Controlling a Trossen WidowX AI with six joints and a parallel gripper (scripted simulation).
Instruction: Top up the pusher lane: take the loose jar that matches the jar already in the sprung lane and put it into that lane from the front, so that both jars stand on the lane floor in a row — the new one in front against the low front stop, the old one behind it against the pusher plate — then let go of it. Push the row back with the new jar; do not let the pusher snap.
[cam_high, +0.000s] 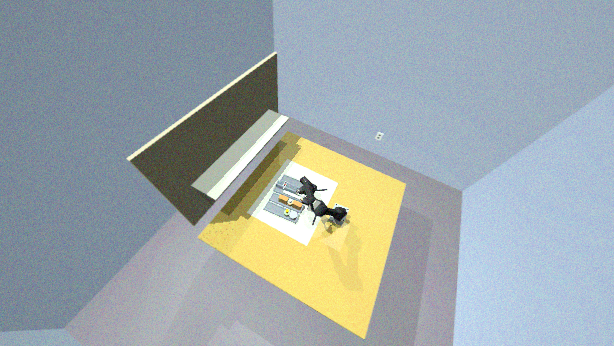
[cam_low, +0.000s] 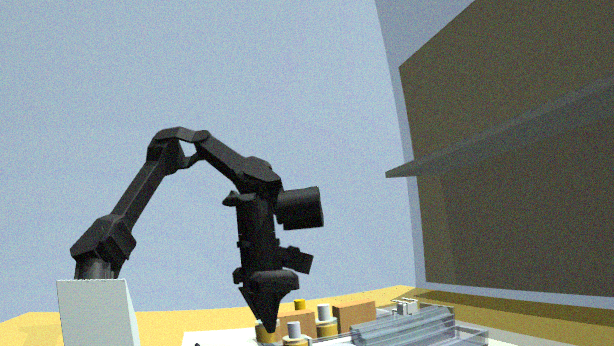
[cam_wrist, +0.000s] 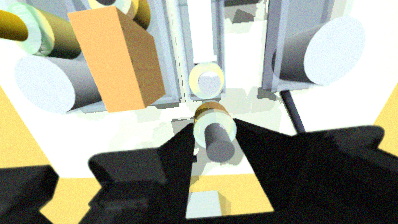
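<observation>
The clear lane rack lies 190 mm ahead of my gripper tip, 50 mm below it and 30 mm to the right of it. From my gripper tip the other things lie so: shelf (550 mm ahead, 300 mm above, 70 mm to the right).
</observation>
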